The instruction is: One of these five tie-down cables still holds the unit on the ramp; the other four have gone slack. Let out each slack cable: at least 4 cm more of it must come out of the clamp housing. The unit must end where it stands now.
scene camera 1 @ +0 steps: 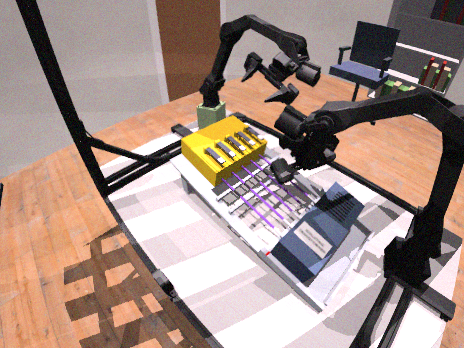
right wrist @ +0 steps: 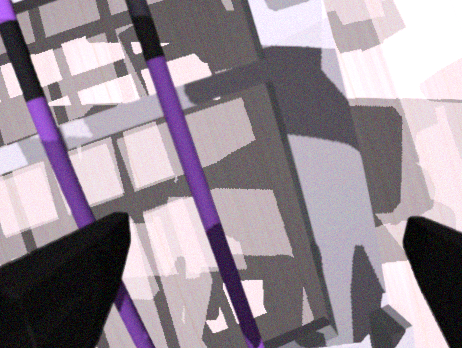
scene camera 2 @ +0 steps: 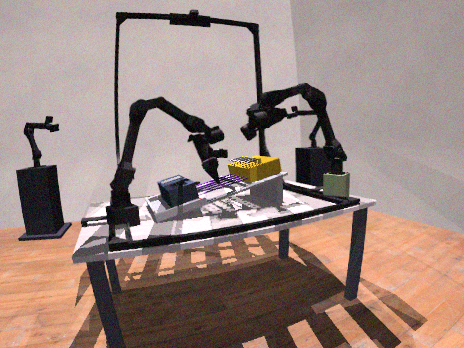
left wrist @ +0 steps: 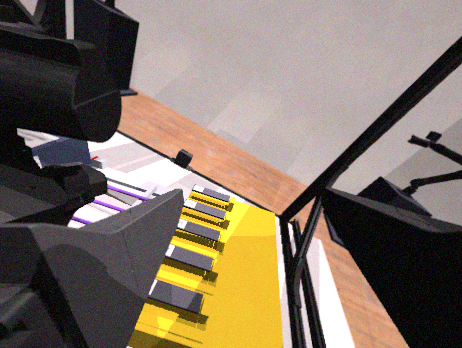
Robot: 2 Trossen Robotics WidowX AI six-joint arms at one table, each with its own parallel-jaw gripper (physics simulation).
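The yellow clamp housing (scene camera 1: 200, 145) (scene camera 2: 267, 170) (left wrist: 250, 270) with dark levers stands atop the ramp (scene camera 1: 300, 288) (scene camera 2: 270, 189). Purple cables (scene camera 1: 257, 210) (scene camera 2: 202, 186) (right wrist: 182, 145) run from it towards the blue unit (scene camera 1: 295, 255) (scene camera 2: 182, 193) lower down. Which cable is taut cannot be told. My left gripper (scene camera 1: 256, 89) (left wrist: 251, 195) is open and empty, high above the housing. My right gripper (scene camera 2: 217, 178) (right wrist: 270, 229) is open and low over the cables. In the right wrist view one cable passes between its fingertips; its left finger partly covers another. Their exact height above the cables is unclear.
A red mark (scene camera 1: 268, 253) is on the ramp's side beside the unit. Crossbars and broken shadows lie beneath the cables. A green block (scene camera 1: 211, 115) (scene camera 2: 336, 185) stands at the left arm's base. A black frame post (scene camera 1: 60, 95) rises beside the table.
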